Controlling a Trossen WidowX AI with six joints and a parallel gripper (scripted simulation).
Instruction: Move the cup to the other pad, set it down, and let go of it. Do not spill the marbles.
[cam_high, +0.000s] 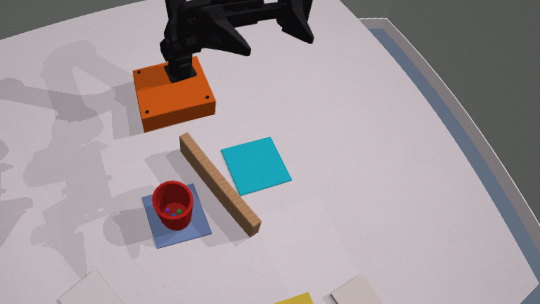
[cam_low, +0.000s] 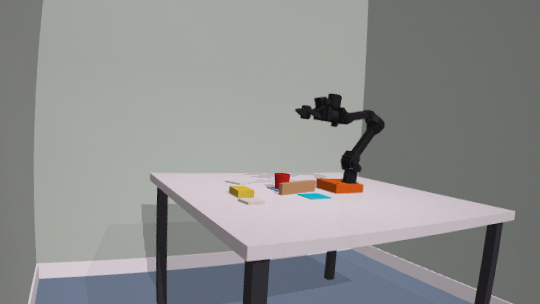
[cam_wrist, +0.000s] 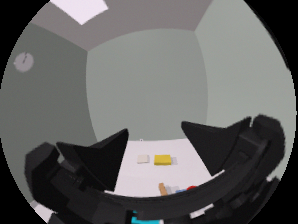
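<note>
The red cup lies 2 cm behind my gripper tip, 14 cm to the right of it and 34 cm below it. The rest, counted from my gripper tip: yellow block (24 cm ahead, 6 cm to the right, 36 cm below); then wooden bar (5 cm behind, 4 cm to the right, 36 cm below); then blue pad (3 cm behind, 14 cm to the right, 38 cm below).
</note>
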